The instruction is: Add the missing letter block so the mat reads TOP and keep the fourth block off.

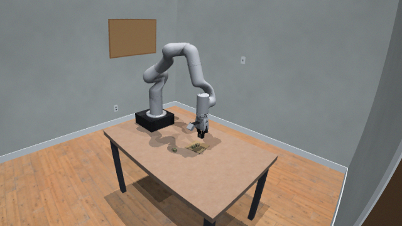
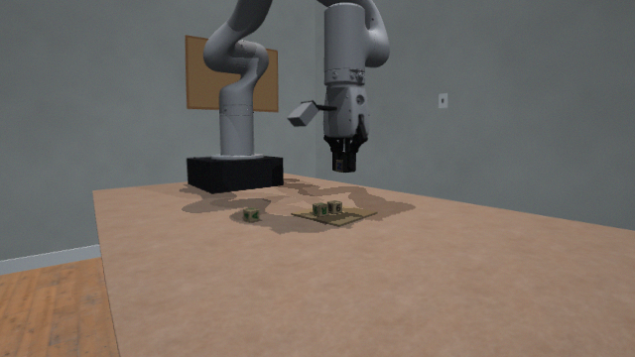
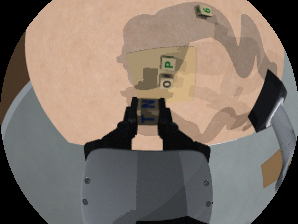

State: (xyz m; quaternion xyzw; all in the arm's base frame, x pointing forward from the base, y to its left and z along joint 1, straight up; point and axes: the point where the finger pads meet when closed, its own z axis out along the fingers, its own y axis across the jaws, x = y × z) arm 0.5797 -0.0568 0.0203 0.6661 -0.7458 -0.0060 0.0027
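Now: the tan mat 120 mm below my hand, 40 mm behind it and 10 mm to the left of it.
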